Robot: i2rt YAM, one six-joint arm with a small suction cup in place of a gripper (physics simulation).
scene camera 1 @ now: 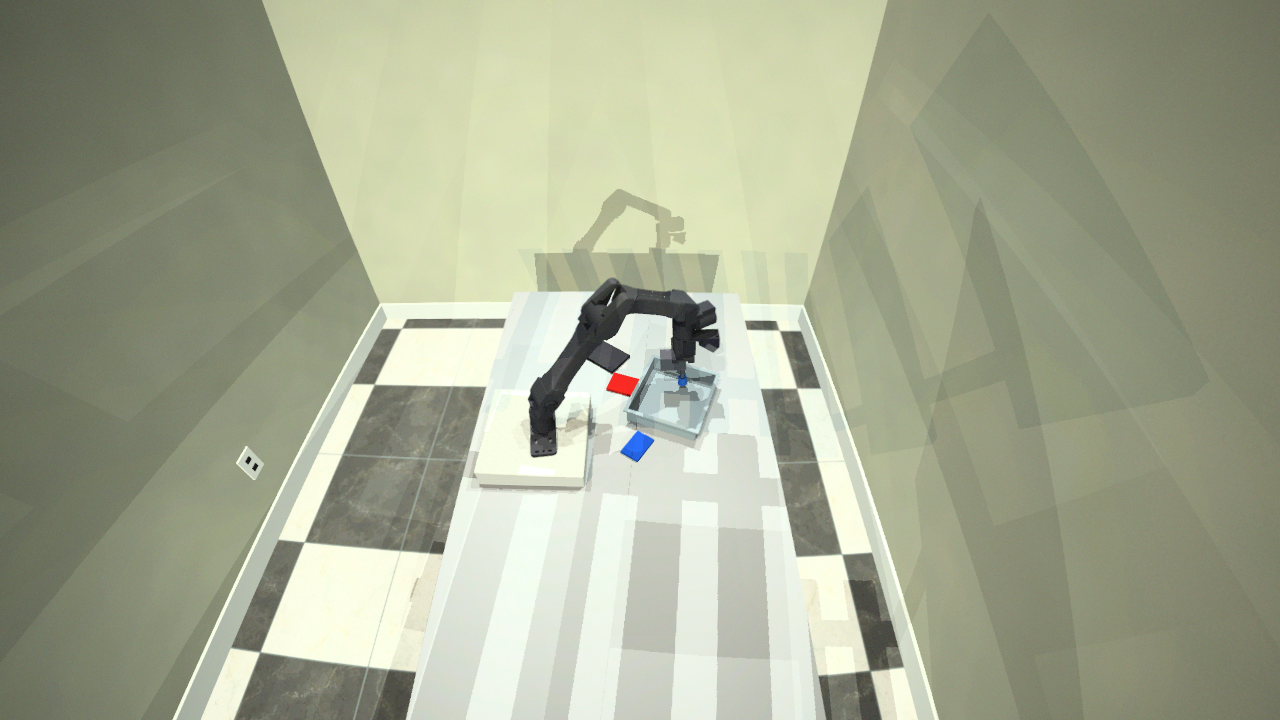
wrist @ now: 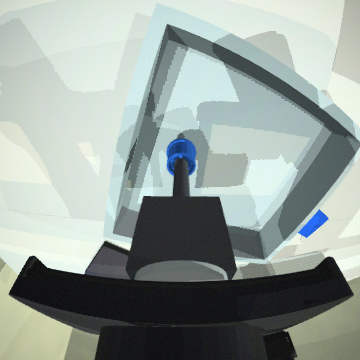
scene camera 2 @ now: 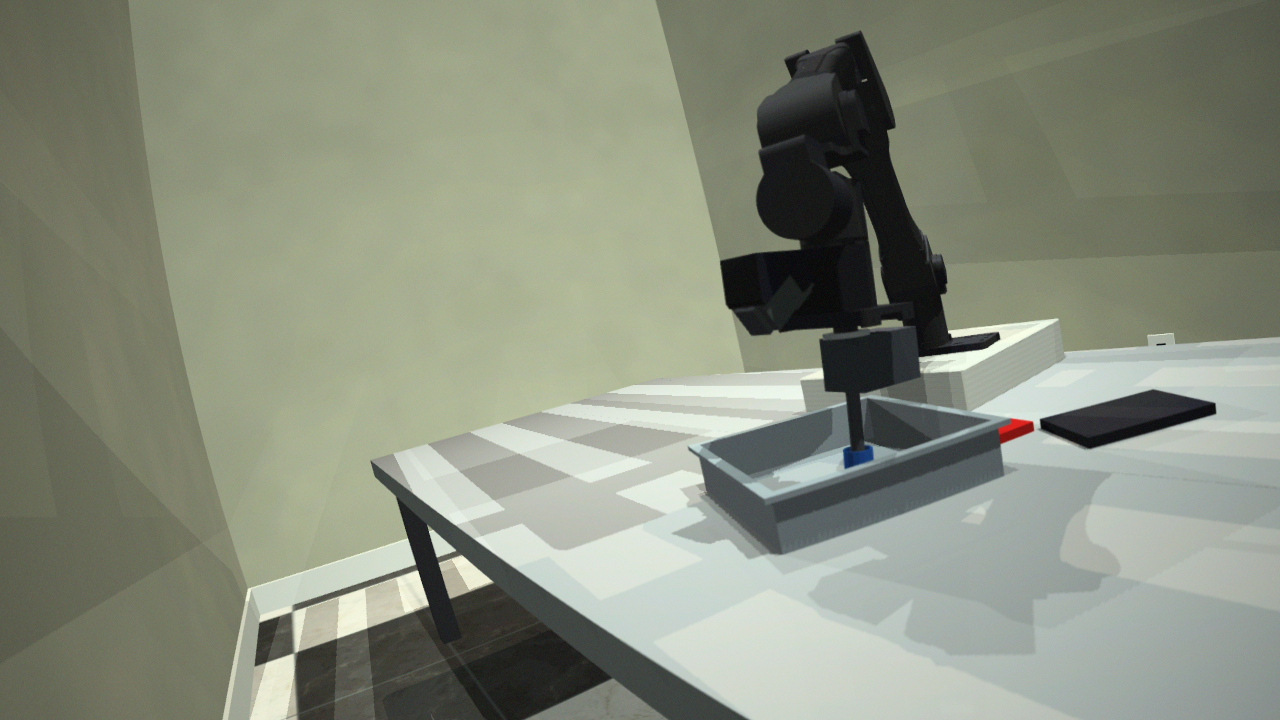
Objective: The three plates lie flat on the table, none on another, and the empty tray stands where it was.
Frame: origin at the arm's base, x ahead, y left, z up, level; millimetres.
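Seen in the pictures: hand, tool point: (scene camera 1: 682, 382) (wrist: 180, 151) (scene camera 2: 860, 479); arm's base, link origin: (scene camera 1: 543, 426) (scene camera 2: 930, 351).
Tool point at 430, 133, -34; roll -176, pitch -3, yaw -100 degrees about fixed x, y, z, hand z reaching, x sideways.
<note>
Pixels of each thing's top centre, then the offset from my tool point to it, as dx, dy, dz. Level surfaces: height alone.
- grey tray, top centre: (scene camera 2: 830, 434) (wrist: 241, 191) (scene camera 1: 673, 391) -40, -53, +28
- black plate, top centre: (scene camera 2: 1123, 411) (wrist: 114, 270) (scene camera 1: 605, 354) -224, +172, -12
- red plate, top centre: (scene camera 2: 974, 431) (scene camera 1: 625, 384) -175, +31, -12
- blue plate, top centre: (wrist: 308, 221) (scene camera 1: 637, 445) -173, -201, -13
- table, surface height: dz -22
My gripper, a blue suction cup (scene camera 1: 682, 381) (scene camera 2: 858, 456) (wrist: 181, 157), points down inside the tray's walls, with no plate on it. Whether it touches the tray's floor I cannot tell. The grey tray (scene camera 1: 662, 429) (scene camera 2: 886, 497) (wrist: 310, 185) stands upright on the table and holds no plate. The black plate (scene camera 1: 610, 357) (scene camera 2: 1127, 418) (wrist: 107, 260) lies flat, partly hidden in the wrist view. The red plate (scene camera 1: 622, 384) (scene camera 2: 1016, 429) lies flat close beside the tray. The blue plate (scene camera 1: 637, 445) (wrist: 314, 223) lies flat near another side of the tray. The three plates lie apart.
The arm stands on a white base block (scene camera 1: 537, 474) (scene camera 2: 1011, 358) at one long side of the table (scene camera 1: 617, 680). The arm's upper links pass over the area near the black plate in scene camera 1. Walls surround the table.
</note>
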